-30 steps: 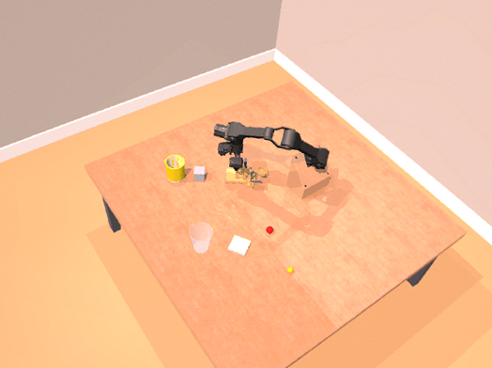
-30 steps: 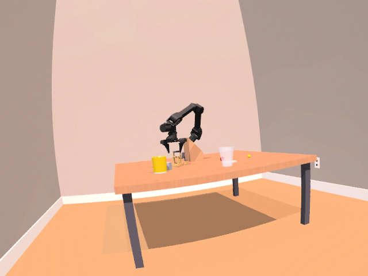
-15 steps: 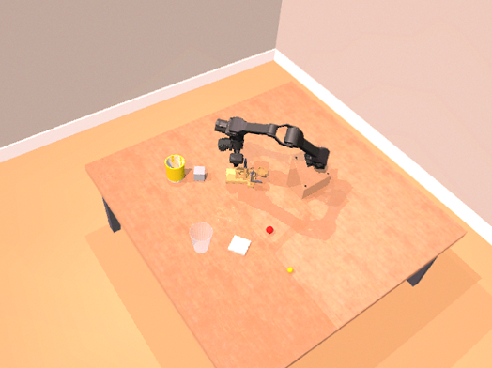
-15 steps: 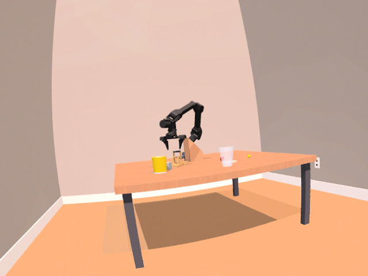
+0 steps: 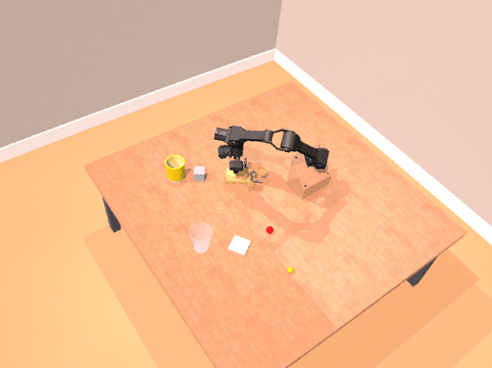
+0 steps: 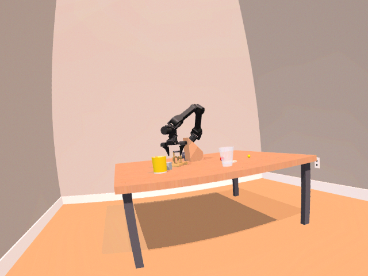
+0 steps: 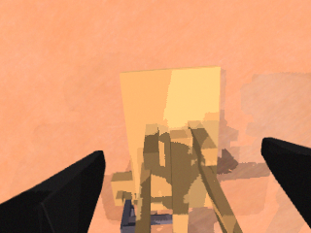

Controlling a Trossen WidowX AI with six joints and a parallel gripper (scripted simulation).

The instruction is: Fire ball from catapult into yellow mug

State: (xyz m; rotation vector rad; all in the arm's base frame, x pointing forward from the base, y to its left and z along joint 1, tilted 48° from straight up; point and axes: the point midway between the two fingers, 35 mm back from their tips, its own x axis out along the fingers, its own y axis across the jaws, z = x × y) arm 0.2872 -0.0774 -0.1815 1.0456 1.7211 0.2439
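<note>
My gripper tip is 350 mm to the right of the red ball, 60 mm above it and 30 mm short of it. Round my gripper tip: yellow mug 240 mm ahead, 140 mm to the right, 50 mm below; grey cube 150 mm ahead, 80 mm to the right, 50 mm below; wooden catapult 50 mm to the left, 50 mm behind, 30 mm below.
</note>
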